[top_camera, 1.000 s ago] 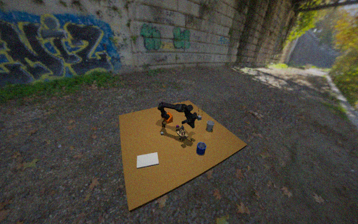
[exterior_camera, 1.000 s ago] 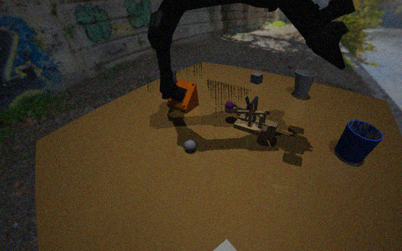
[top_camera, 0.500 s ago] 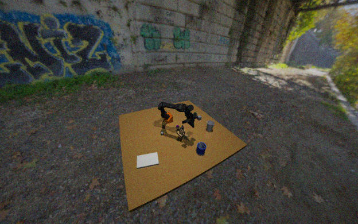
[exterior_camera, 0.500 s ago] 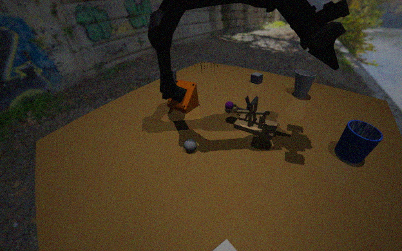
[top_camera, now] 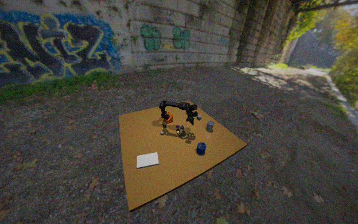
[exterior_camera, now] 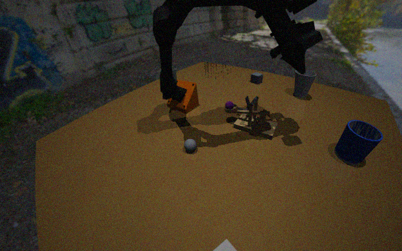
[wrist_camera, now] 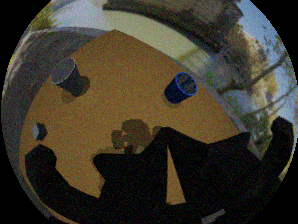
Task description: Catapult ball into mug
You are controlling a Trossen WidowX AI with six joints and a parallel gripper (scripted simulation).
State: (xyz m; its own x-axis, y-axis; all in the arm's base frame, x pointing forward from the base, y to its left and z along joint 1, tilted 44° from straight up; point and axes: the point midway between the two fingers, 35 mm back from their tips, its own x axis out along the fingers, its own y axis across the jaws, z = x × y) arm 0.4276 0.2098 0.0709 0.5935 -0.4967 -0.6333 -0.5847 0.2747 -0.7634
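The purple ball lies 21 cm behind my gripper tip, 8 cm to the right of it and 14 cm below it. Round my gripper tip: wooden catapult: 14 cm behind, 5 cm to the right, 15 cm below; then blue mug: 20 cm ahead, 2 cm to the right, 17 cm below; then grey cup: 2 cm behind, 30 cm to the left, 17 cm below.
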